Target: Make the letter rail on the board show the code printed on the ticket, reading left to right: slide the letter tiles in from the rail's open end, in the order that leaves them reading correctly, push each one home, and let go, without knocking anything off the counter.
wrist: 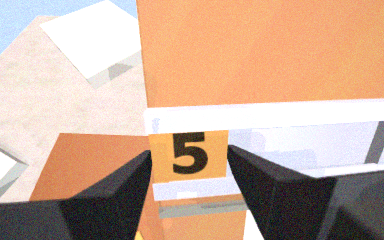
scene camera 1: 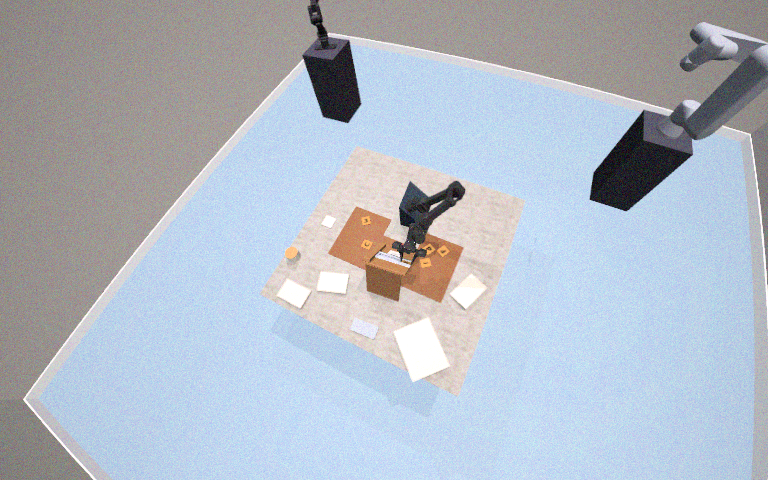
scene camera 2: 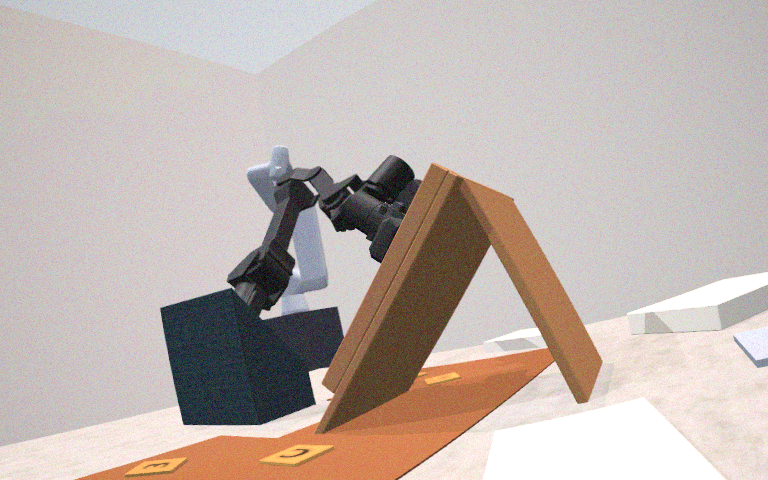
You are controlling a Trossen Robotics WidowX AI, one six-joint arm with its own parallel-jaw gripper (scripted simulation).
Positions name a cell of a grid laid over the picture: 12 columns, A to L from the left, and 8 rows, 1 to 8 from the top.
Labels:
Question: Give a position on a brown a-frame board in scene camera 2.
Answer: At H4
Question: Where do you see a brown a-frame board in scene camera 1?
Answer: At F5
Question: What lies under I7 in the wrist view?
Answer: The gripper.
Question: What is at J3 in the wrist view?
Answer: A brown a-frame board.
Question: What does the gripper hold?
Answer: An orange tile marked 5.

